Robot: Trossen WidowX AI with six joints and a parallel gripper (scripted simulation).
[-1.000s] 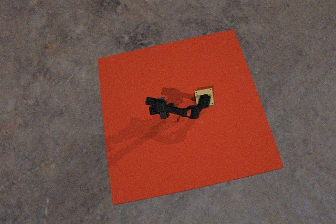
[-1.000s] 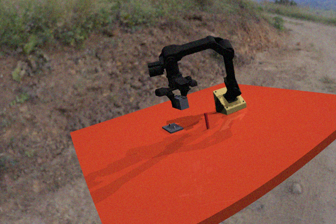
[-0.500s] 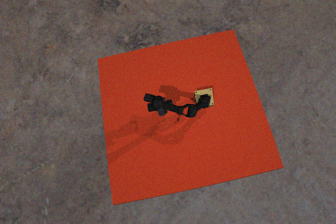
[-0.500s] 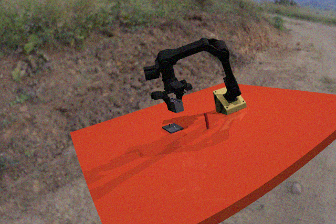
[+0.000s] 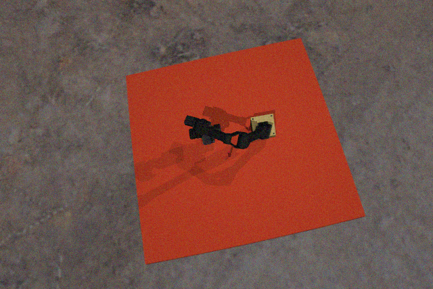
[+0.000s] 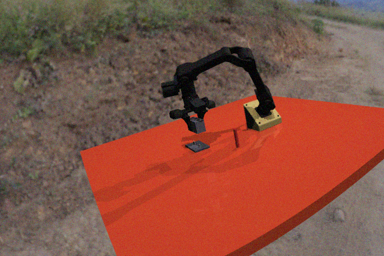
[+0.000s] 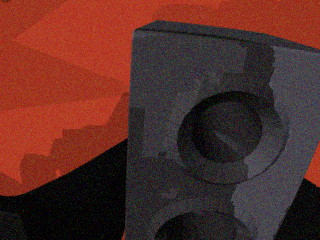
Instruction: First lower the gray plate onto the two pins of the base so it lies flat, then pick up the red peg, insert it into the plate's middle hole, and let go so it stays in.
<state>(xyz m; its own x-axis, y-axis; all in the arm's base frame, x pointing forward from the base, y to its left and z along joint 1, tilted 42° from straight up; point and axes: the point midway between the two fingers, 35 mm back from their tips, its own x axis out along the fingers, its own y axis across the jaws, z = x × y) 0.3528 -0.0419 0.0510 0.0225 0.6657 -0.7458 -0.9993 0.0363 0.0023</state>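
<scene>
My gripper tip is 90 mm above the base, 50 mm to the left of it and 10 mm past it. Round my gripper tip: red peg 120 mm to the left, 110 mm behind, 60 mm below; then gray plate 30 mm above.
</scene>
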